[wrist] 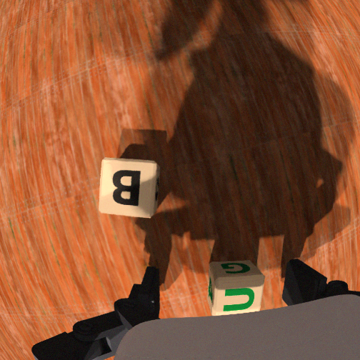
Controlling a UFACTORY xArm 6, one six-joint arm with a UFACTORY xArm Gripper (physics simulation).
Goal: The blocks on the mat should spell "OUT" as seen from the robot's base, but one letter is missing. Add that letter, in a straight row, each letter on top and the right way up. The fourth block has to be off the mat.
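A cream block with a green U [239, 299] on its top face is at the lower middle of the wrist view. The U's open end faces left in the picture. A green G shows on its side face toward the picture's top. Its lower edge is partly hidden by the gripper body. My gripper [224, 285] is open, with one finger out to each side of the U block and gaps between. A cream block with a black B [128, 188] on top, upside down in the picture, lies left of centre, outside the fingers. The mat does not show.
The blocks lie on a reddish-brown wood-grained surface [55, 125]. The B block is up and to the left of the U block in the picture, beyond the left finger. A large shadow of the arm and gripper falls over the centre and upper right.
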